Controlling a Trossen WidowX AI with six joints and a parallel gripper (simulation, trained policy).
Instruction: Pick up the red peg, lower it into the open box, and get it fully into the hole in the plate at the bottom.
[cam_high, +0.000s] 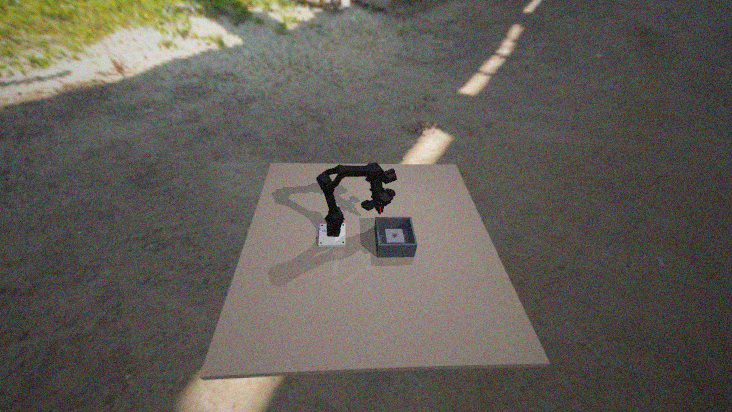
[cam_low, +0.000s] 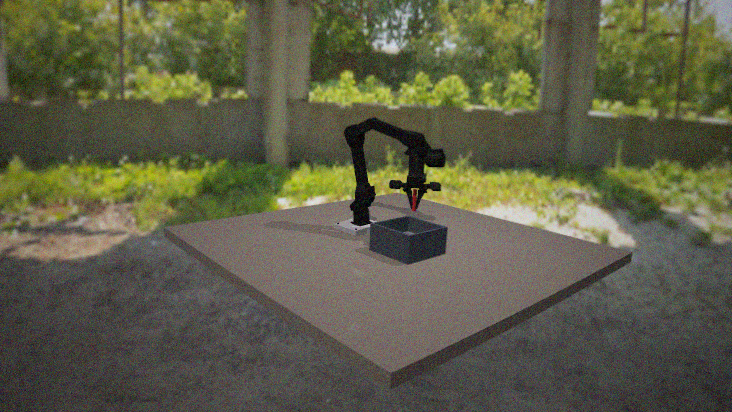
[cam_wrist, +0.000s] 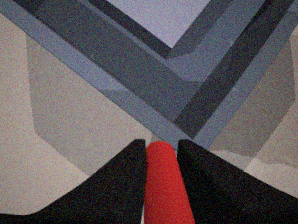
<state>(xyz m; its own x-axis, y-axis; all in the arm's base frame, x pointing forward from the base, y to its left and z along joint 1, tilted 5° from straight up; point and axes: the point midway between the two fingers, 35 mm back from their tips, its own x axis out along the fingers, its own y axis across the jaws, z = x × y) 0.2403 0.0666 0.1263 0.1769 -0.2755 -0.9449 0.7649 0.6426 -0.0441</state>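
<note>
Right now the plate is 90 mm to the right of my gripper tip, 80 mm below it and 70 mm ahead of it. Round my gripper tip: grey box: 100 mm below, 90 mm to the right, 70 mm ahead; red peg: 30 mm above, 10 mm to the left, 10 mm behind.
</note>
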